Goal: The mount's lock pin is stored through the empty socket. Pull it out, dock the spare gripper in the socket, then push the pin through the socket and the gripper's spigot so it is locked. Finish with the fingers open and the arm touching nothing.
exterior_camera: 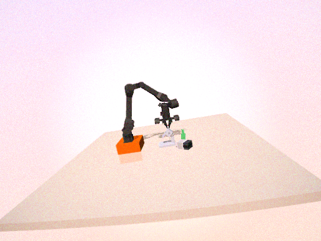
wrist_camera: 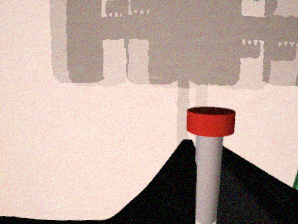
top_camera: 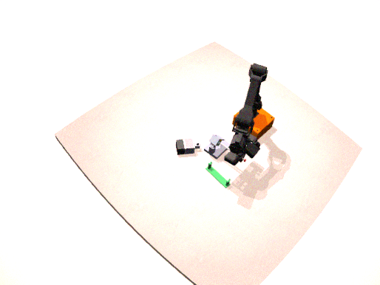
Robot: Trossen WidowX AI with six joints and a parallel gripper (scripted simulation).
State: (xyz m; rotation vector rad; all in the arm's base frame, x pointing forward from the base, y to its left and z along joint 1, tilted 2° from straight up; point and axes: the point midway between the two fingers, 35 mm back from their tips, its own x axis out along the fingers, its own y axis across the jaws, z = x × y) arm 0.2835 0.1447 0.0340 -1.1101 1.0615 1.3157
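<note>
Now: gripper tip 100 mm short of the green cradle, 40 mm to the left of it and 40 mm above it. The rest, counted from my gripper tip: pale grey mount: 150 mm to the right, 10 mm below; spare gripper: 80 mm ahead, 250 mm to the right, 40 mm below.
</note>
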